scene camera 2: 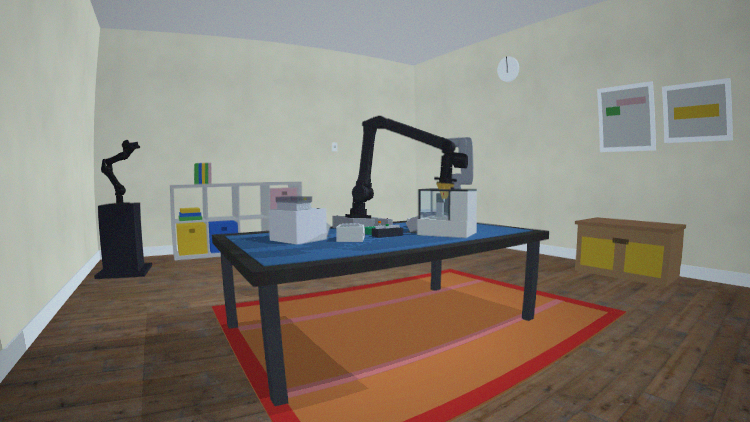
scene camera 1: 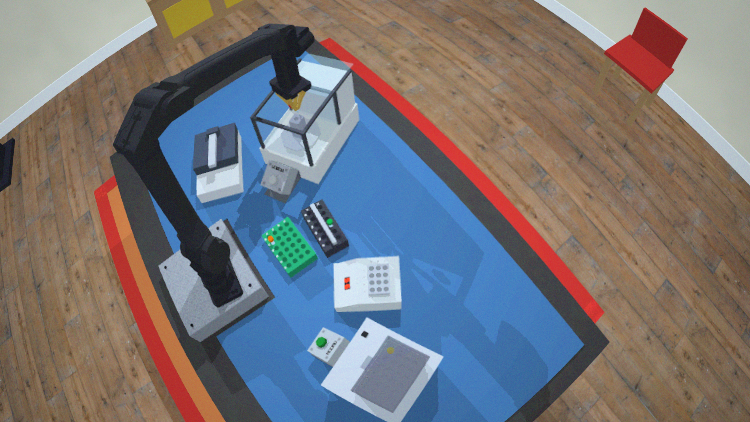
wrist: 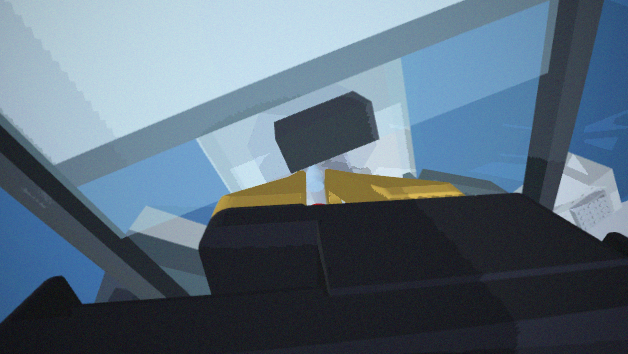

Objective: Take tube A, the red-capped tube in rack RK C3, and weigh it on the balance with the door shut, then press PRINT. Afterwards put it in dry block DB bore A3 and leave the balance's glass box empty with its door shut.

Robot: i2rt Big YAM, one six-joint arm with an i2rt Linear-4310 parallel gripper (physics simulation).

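My gripper (scene camera 1: 296,106) (scene camera 2: 444,195) (wrist: 314,181) is shut on tube A (wrist: 315,181), a pale tube whose red cap partly shows between the yellow fingers. The fingers point down at the top of the balance's glass box, above a pale holder (scene camera 1: 297,123) inside. The balance (scene camera 1: 333,160) (scene camera 2: 457,226) has a white base and dark-edged glass; I cannot tell the door's state. A grey control box (scene camera 1: 279,180) stands in front of it. The green rack (scene camera 1: 296,250) and a white block with several bores (scene camera 1: 378,279) stand farther off. The tube's lower end is hard to make out.
A dark block (wrist: 327,131) lies beyond the fingertips in the wrist view. A dark-lidded device (scene camera 1: 225,149) stands beside the balance. A black rack (scene camera 1: 318,229) with a green cap adjoins the green rack. A green-button box (scene camera 1: 327,346) and a large white box (scene camera 1: 343,370) (scene camera 2: 297,225) stand farther away.
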